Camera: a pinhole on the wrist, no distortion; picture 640 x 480 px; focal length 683.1 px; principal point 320.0 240.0 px. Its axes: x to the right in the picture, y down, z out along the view. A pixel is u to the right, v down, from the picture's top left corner.
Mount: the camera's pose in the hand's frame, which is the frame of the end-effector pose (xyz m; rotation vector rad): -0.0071 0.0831 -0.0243 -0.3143 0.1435 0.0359
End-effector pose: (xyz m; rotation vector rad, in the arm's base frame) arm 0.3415 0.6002 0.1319 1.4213 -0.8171 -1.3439
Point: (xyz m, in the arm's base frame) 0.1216 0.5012 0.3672
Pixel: 207.6 339.5
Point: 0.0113 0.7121 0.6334
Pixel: outside the picture
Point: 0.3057 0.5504 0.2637
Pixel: 280.4 410.4
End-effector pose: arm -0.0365 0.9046 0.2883 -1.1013 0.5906 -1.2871
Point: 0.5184 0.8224 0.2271
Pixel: 501.7 330.2
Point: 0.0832 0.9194 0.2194
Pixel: 268.9 223.1
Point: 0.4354 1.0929 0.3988
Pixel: 167.9 41.5
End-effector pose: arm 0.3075 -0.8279 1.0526 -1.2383 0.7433 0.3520
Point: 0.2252 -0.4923 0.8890
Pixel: 258.5 427.8
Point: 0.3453 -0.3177 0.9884
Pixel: 227.0 159.1
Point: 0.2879 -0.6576 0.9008
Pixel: 498.6 369.0
